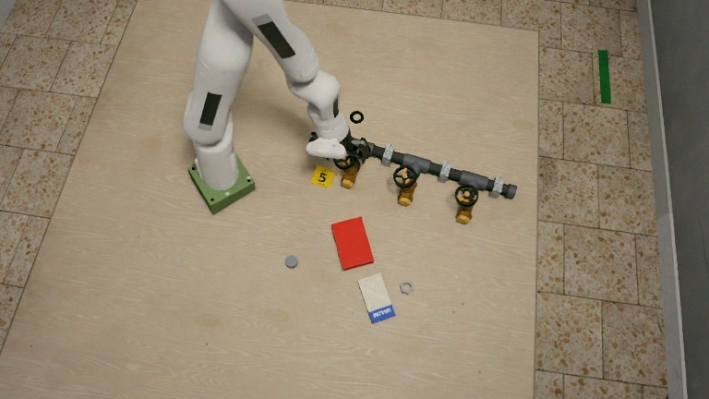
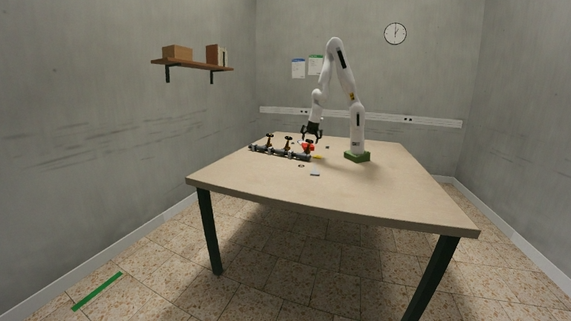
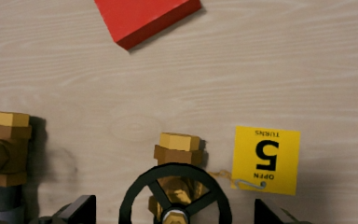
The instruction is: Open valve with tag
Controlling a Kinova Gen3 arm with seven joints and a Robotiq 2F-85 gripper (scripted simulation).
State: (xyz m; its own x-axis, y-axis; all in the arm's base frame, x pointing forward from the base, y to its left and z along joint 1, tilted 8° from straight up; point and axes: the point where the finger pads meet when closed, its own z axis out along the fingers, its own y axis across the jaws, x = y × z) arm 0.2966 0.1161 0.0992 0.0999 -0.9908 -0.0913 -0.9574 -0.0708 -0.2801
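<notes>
Now: hand 60 mm past the yellow tag, 10 mm to the left of it and 110 mm above it. From my hand the other things lie so: blue card (190 mm ahead, 290 mm to the right, 100 mm below); then red block (80 mm ahead, 180 mm to the right, 100 mm below); then grey disc (50 mm behind, 270 mm to the right, 100 mm below).
</notes>
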